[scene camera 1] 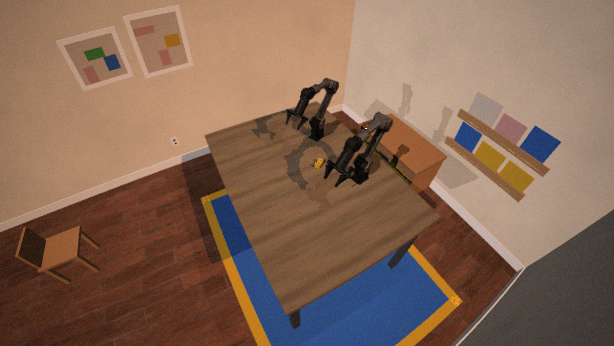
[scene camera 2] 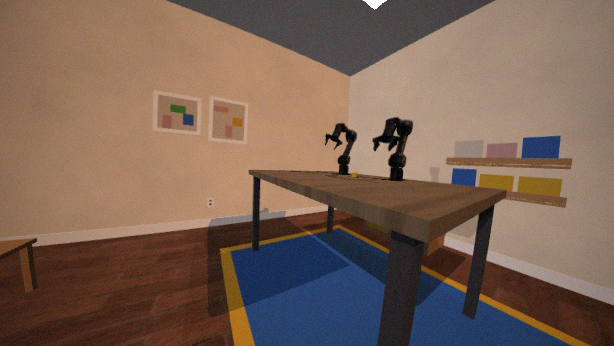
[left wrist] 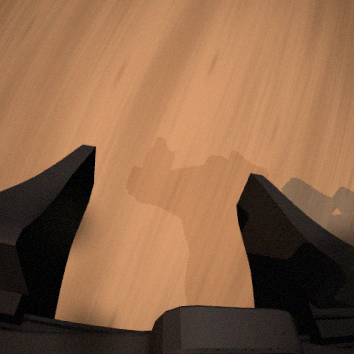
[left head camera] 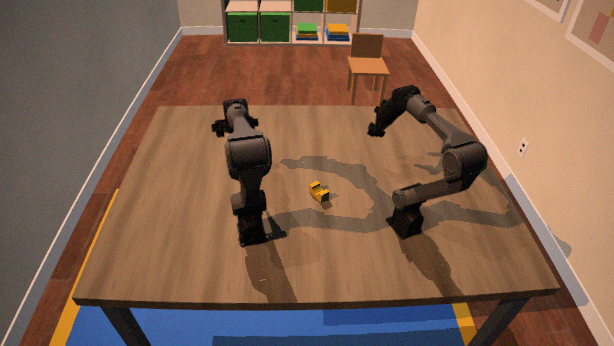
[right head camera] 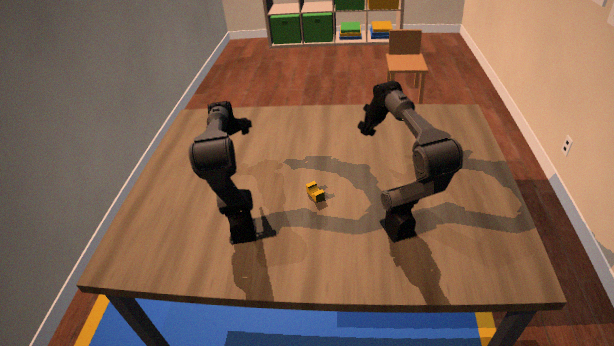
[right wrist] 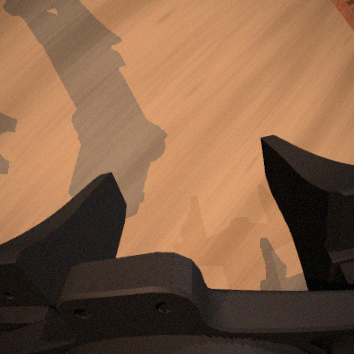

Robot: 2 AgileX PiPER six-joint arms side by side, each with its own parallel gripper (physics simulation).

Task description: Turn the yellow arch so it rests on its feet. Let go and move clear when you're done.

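The yellow arch (left head camera: 318,192) (right head camera: 315,191) (scene camera 1: 319,163) (scene camera 2: 354,175) lies on the table between the two arm bases. In both head camera views it shows two raised ends with a dip between them facing up, so it appears to lie on its back with its feet upward. My left gripper (scene camera 1: 331,181) (scene camera 2: 383,148) (left wrist: 171,177) is open and empty, raised above the table, apart from the arch. My right gripper (left head camera: 376,132) (right head camera: 366,131) (scene camera 1: 293,125) (scene camera 2: 331,146) (right wrist: 188,173) is open and empty, also raised and apart from it. The arch does not show in the wrist views.
The wooden table (left head camera: 165,250) (right head camera: 165,250) (scene camera 1: 300,260) (scene camera 2: 440,200) bears both arm bases and their shadows. A chair (left head camera: 368,65) (right head camera: 406,62) (scene camera 1: 60,247) stands on the floor beyond the table's far edge. A wooden cabinet (scene camera 1: 415,145) stands by the wall behind the arms.
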